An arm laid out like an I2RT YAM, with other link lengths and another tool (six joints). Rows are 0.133 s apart.
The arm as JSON. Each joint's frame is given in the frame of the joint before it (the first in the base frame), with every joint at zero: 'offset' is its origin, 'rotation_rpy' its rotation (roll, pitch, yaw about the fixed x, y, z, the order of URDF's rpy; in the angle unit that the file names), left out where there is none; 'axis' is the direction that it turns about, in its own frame. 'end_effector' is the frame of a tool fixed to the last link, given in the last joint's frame.
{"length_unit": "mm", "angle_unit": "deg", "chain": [
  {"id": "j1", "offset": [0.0, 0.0, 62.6], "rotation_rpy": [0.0, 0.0, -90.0], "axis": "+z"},
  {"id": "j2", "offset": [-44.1, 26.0, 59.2], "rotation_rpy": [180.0, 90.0, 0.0], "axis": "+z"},
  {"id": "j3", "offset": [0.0, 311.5, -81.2], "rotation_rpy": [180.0, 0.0, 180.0], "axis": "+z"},
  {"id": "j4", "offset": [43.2, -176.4, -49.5], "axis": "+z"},
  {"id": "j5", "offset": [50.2, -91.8, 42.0], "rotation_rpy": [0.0, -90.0, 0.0], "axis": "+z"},
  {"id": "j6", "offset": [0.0, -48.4, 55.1], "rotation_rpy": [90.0, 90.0, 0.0], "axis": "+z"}
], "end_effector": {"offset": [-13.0, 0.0, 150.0], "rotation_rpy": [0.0, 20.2, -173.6]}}
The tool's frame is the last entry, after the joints.
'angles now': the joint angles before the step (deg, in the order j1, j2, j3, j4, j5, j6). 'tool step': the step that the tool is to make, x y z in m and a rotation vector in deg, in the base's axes. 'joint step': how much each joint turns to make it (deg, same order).
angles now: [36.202 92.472 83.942 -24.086 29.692 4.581]
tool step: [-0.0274 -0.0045 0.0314 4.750 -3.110 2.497]
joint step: [0.617 -7.463 -2.549 0.004 -2.613 0.859]
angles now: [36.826 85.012 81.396 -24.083 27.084 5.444]
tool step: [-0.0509 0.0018 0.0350 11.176 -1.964 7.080]
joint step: [0.003 -11.326 -3.679 -1.055 -9.651 4.476]
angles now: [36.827 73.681 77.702 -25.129 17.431 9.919]
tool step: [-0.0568 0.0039 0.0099 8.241 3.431 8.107]
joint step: [-0.025 -8.450 -0.460 -6.919 -10.662 5.355]
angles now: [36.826 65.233 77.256 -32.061 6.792 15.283]
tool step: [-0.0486 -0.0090 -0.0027 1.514 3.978 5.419]
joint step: [-0.195 -5.633 2.620 -10.620 -6.533 1.319]
